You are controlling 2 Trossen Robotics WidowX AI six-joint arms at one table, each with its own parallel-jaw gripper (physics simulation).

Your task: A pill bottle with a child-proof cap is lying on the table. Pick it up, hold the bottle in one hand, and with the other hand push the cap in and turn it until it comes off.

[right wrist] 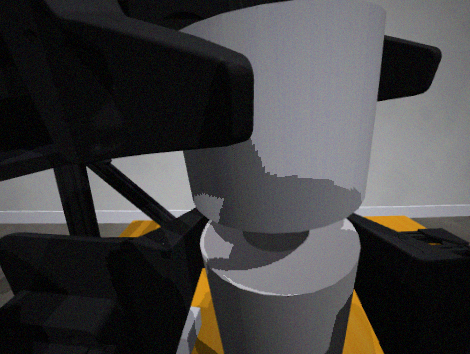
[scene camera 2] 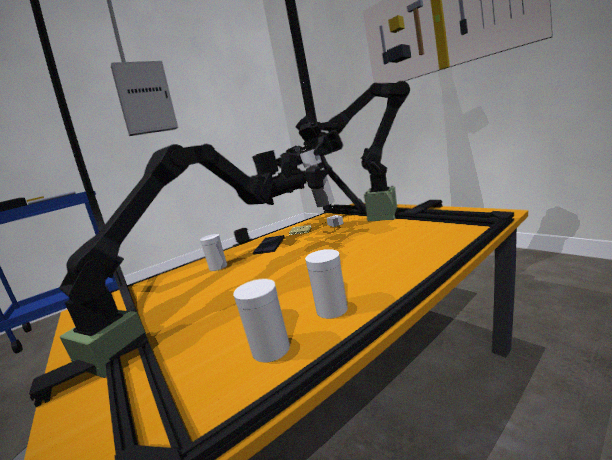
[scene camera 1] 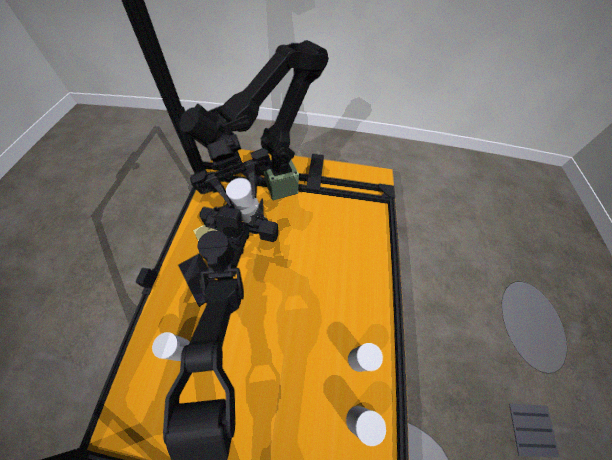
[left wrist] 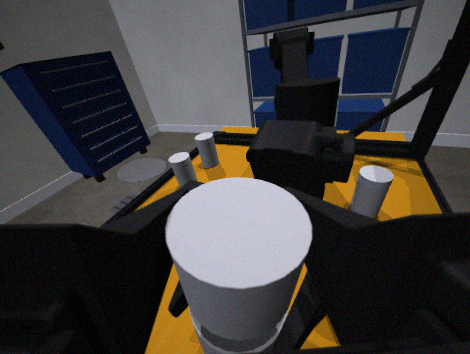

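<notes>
A white pill bottle [scene camera 1: 249, 213] [scene camera 2: 322, 196] [right wrist: 280, 320] is held upright above the table, far from scene camera 1. My right gripper [scene camera 1: 250, 215] [right wrist: 270, 211] is shut on its body. My left gripper [scene camera 1: 241, 191] [left wrist: 235, 195] [right wrist: 371, 83] is shut on the wide white cap [scene camera 1: 239, 189] [scene camera 2: 310, 159] [left wrist: 239, 232] [right wrist: 310, 115], directly above the bottle. In the right wrist view the cap's lower rim stands above the bottle's shoulder, and part of the narrow neck [right wrist: 275, 241] shows between them. The cap tilts slightly; whether its inside touches the neck is hidden.
Three more white cylinders [scene camera 1: 167, 345] [scene camera 1: 369, 357] [scene camera 1: 370, 428] stand on the table. A black flat object [scene camera 1: 192, 281] [scene camera 2: 269, 244], a yellow pad [scene camera 1: 202, 232] [scene camera 2: 300, 230] and a small grey block [scene camera 2: 334, 220] lie near the arms. Black rails [scene camera 2: 350, 330] edge the table.
</notes>
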